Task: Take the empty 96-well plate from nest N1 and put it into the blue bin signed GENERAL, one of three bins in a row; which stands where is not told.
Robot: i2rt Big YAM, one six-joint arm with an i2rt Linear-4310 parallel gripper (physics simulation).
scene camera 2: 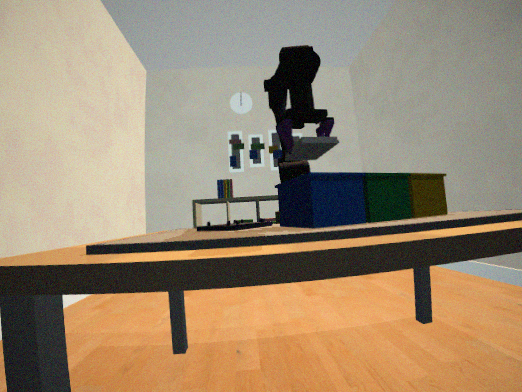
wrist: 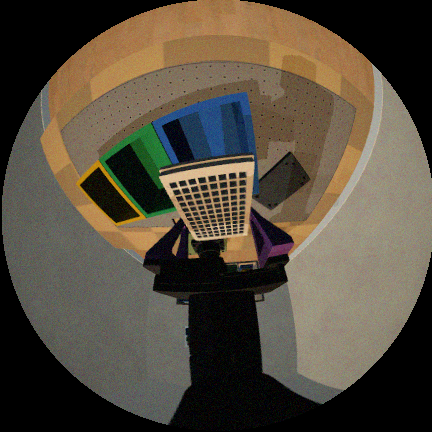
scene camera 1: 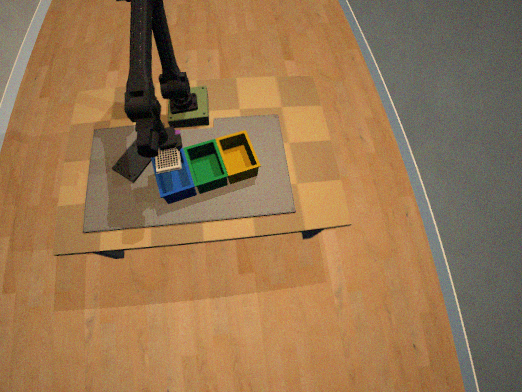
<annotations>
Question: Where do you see a pale 96-well plate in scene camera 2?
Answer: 307,148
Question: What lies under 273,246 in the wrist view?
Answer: My gripper.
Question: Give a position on a dark nest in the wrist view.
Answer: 280,181
</annotations>
